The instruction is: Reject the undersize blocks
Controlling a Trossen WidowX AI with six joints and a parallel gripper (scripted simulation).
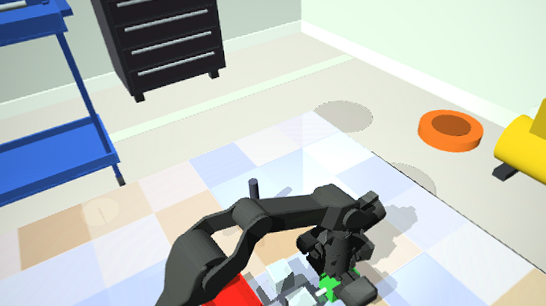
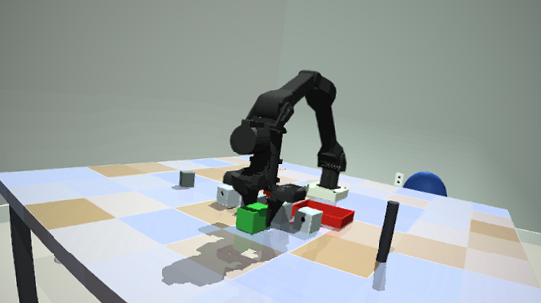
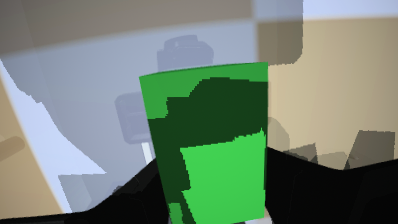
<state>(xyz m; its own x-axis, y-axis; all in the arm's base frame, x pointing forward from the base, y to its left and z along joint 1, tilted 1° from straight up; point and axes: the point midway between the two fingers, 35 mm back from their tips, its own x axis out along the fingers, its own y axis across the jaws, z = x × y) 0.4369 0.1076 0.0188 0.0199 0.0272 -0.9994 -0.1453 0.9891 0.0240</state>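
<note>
My gripper tip is now 2 cm below the green GO gauge and 1 cm past it. Also, from my gripper tip: red reject tray 20 cm behind, 3 cm to the left.
</note>
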